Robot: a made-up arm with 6 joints. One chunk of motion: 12 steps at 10 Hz.
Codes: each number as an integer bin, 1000 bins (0 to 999) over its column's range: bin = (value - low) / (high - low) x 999, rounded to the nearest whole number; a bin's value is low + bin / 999 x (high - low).
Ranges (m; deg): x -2.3..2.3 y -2.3..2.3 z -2.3..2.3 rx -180..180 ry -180..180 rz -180..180
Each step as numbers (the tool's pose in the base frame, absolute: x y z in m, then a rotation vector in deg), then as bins.
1 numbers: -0.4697 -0.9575 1.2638 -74.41 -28.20 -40.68
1 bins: 397 292 774 293 421 387
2 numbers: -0.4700 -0.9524 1.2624 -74.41 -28.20 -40.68
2 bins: 397 293 774 293 421 387
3 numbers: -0.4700 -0.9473 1.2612 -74.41 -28.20 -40.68
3 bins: 397 294 773 293 421 387
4 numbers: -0.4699 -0.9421 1.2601 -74.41 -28.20 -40.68
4 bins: 397 295 773 293 421 387
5 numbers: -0.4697 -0.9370 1.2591 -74.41 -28.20 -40.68
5 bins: 397 296 773 293 421 387
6 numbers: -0.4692 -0.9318 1.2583 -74.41 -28.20 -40.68
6 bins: 398 297 773 293 421 387
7 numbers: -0.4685 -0.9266 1.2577 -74.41 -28.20 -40.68
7 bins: 398 298 773 293 421 387
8 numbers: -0.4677 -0.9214 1.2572 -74.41 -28.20 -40.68
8 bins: 398 299 773 293 421 387
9 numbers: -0.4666 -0.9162 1.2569 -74.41 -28.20 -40.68
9 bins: 398 301 772 293 421 387
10 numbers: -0.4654 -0.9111 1.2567 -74.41 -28.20 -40.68
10 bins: 398 302 772 293 421 387
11 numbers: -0.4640 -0.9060 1.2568 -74.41 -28.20 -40.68
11 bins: 399 303 772 293 421 387
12 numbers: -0.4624 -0.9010 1.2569 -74.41 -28.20 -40.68
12 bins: 399 304 772 293 421 387
